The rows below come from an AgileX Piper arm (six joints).
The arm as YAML. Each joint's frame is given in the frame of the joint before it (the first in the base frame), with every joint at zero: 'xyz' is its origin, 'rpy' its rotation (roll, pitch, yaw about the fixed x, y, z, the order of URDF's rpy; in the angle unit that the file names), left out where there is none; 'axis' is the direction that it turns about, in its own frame. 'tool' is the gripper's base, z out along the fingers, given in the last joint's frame.
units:
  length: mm
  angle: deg
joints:
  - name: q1
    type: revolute
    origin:
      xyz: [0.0, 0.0, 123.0]
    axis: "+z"
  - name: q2
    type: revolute
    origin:
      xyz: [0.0, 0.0, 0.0]
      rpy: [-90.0, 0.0, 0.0]
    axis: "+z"
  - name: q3
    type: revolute
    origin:
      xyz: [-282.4, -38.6, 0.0]
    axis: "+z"
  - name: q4
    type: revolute
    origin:
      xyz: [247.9, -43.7, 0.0]
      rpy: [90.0, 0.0, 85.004]
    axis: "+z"
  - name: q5
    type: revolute
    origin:
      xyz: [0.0, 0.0, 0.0]
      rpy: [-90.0, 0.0, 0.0]
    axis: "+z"
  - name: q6
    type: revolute
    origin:
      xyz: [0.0, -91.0, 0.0]
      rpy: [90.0, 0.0, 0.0]
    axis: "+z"
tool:
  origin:
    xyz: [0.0, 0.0, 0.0]
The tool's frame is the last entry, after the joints.
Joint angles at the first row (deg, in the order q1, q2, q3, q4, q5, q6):
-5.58, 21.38, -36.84, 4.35, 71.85, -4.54
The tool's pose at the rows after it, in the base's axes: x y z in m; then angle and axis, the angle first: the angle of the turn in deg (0 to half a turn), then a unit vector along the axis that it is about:
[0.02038 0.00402 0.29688 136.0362 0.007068 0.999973 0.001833]
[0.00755 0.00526 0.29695 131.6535 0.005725 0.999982 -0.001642]
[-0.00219 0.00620 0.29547 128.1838 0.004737 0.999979 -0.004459]
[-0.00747 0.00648 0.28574 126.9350 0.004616 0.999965 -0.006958]
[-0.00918 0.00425 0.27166 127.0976 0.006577 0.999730 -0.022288]
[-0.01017 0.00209 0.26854 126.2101 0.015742 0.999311 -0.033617]
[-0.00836 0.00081 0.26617 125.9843 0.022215 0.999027 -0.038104]
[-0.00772 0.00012 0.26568 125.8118 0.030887 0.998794 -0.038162]
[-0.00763 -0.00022 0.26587 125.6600 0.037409 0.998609 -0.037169]
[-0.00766 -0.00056 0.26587 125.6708 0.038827 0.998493 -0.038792]
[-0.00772 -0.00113 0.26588 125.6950 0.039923 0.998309 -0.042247]
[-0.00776 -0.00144 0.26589 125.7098 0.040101 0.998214 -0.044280]
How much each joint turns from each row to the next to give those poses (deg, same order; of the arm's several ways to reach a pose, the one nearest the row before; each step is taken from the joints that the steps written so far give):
0.00, -5.60, 1.17, -0.37, -0.76, 0.00
0.01, -4.42, 0.25, 0.00, -0.23, 0.00
-0.01, -3.57, 0.42, 0.00, -0.34, 0.00
0.00, -3.09, 2.06, -0.15, -0.22, 0.00
0.00, -2.60, 2.96, -1.59, -0.34, 0.00
0.03, -1.11, 0.79, -1.50, -0.68, 0.89
0.00, -0.09, 0.74, -0.74, -0.91, 0.65
0.00, 0.00, 0.21, -0.43, -0.38, 0.95
0.00, 0.00, -0.01, -0.22, -0.14, 0.73
0.00, 0.00, 0.00, -0.23, 0.00, 0.14
0.00, 0.00, 0.00, -0.39, 0.00, 0.08
0.00, 0.00, 0.00, -0.21, 0.00, 0.00

